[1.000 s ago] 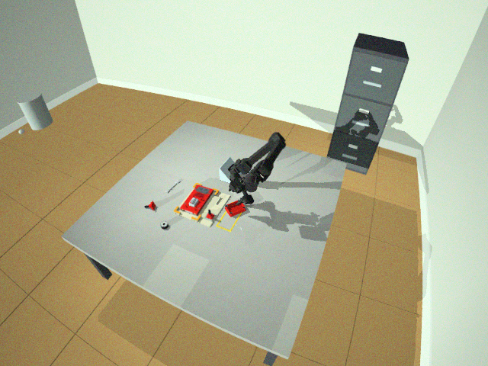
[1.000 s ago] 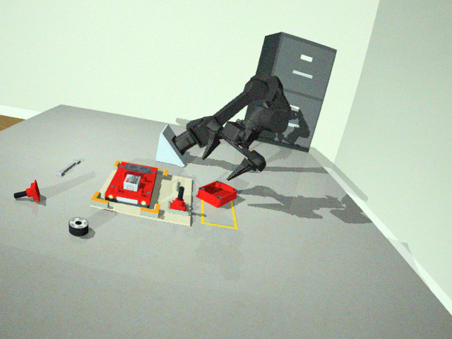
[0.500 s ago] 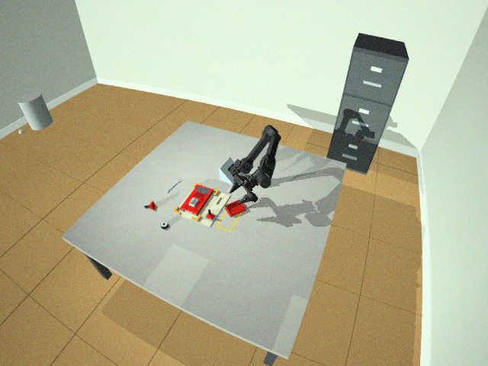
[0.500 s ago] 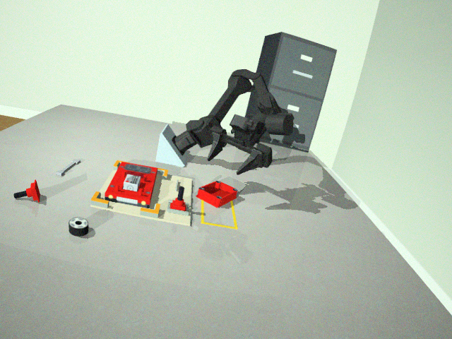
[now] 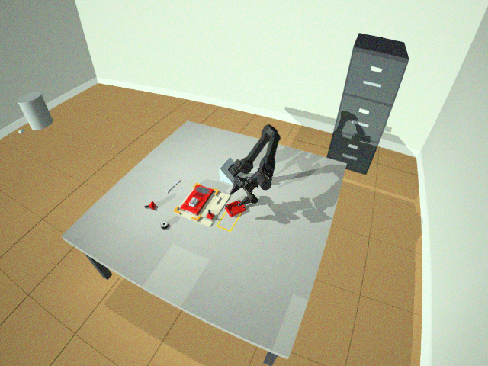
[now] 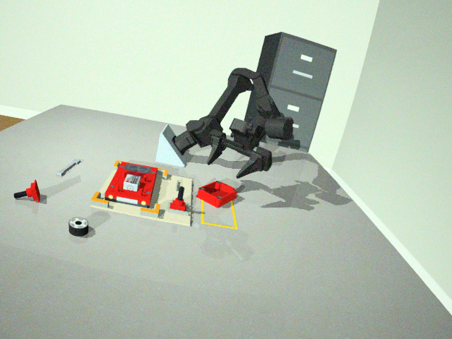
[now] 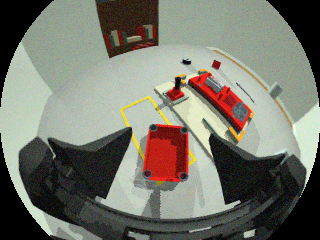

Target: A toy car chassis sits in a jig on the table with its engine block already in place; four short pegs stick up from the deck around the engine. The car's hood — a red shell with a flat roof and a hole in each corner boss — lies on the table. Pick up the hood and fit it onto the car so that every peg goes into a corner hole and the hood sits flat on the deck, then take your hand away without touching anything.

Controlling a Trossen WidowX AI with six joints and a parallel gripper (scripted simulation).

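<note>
Now: gripper tip 1 cm past the red hood and 7 cm above it. From my gripper tip the other things lie so: black post: 11 cm ahead, 8 cm to the right, 5 cm below; then black wheel: 29 cm ahead, 26 cm to the right, 7 cm below; then white engine block: 9 cm ahead, 20 cm to the right, 6 cm below.
</note>
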